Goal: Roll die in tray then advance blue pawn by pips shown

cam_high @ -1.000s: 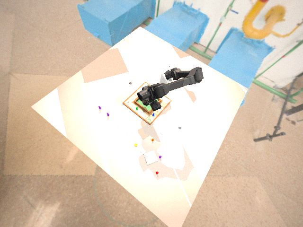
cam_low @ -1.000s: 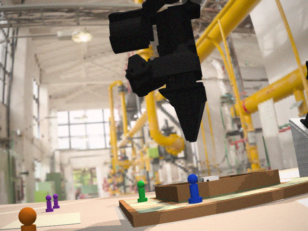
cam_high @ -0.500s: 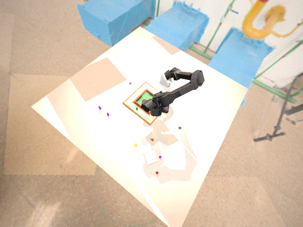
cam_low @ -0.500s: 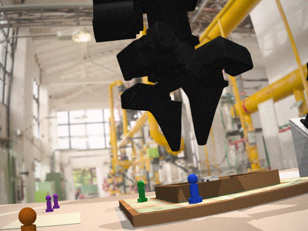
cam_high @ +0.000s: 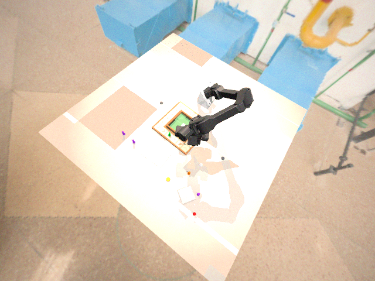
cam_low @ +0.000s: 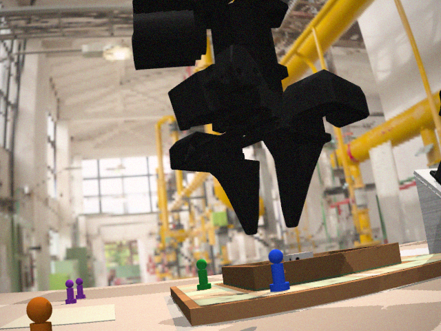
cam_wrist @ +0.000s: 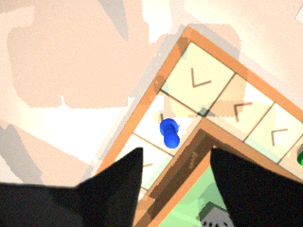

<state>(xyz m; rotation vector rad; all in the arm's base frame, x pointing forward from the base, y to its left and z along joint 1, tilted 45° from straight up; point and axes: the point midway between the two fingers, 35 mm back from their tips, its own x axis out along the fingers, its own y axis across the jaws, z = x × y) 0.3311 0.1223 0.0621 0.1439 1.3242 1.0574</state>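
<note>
Now: the blue pawn 30 mm below my gripper tip. Also, from my gripper tip: green pawn 130 mm to the right, 50 mm ahead, 30 mm below; then orange pawn 150 mm ahead, 120 mm to the left, 50 mm below; then white die 100 mm to the right, 60 mm behind, 40 mm below.
</note>
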